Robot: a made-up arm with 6 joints. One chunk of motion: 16 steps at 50 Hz.
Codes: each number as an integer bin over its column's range. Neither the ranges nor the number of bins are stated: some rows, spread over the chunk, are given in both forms.
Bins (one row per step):
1: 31 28 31 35 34 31
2: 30 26 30 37 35 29
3: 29 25 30 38 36 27
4: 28 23 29 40 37 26
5: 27 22 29 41 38 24
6: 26 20 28 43 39 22
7: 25 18 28 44 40 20
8: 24 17 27 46 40 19
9: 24 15 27 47 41 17
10: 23 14 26 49 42 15
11: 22 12 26 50 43 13
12: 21 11 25 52 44 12
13: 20 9 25 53 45 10
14: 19 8 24 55 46 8
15: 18 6 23 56 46 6
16: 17 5 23 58 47 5
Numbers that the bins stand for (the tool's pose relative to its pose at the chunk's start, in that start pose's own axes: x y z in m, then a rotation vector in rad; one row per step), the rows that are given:
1: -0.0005 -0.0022 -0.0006 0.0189 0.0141 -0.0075
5: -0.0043 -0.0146 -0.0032 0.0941 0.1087 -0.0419
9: -0.0071 -0.0290 -0.0057 0.1694 0.1797 -0.0763
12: -0.0100 -0.0373 -0.0083 0.2321 0.2506 -0.1010
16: -0.0138 -0.0497 -0.0108 0.3073 0.3216 -0.1354
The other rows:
2: -0.0014 -0.0063 -0.0019 0.0440 0.0378 -0.0173
3: -0.0024 -0.0084 -0.0019 0.0565 0.0614 -0.0271
4: -0.0033 -0.0125 -0.0032 0.0816 0.0851 -0.0321
6: -0.0052 -0.0187 -0.0044 0.1192 0.1324 -0.0517
7: -0.0062 -0.0229 -0.0044 0.1317 0.1560 -0.0616
8: -0.0071 -0.0249 -0.0057 0.1568 0.1560 -0.0665
10: -0.0081 -0.0311 -0.0070 0.1944 0.2033 -0.0862
11: -0.0090 -0.0352 -0.0070 0.2070 0.2270 -0.0960
13: -0.0110 -0.0414 -0.0083 0.2446 0.2743 -0.1108
14: -0.0119 -0.0435 -0.0095 0.2697 0.2979 -0.1206
15: -0.0129 -0.0476 -0.0108 0.2822 0.2979 -0.1305

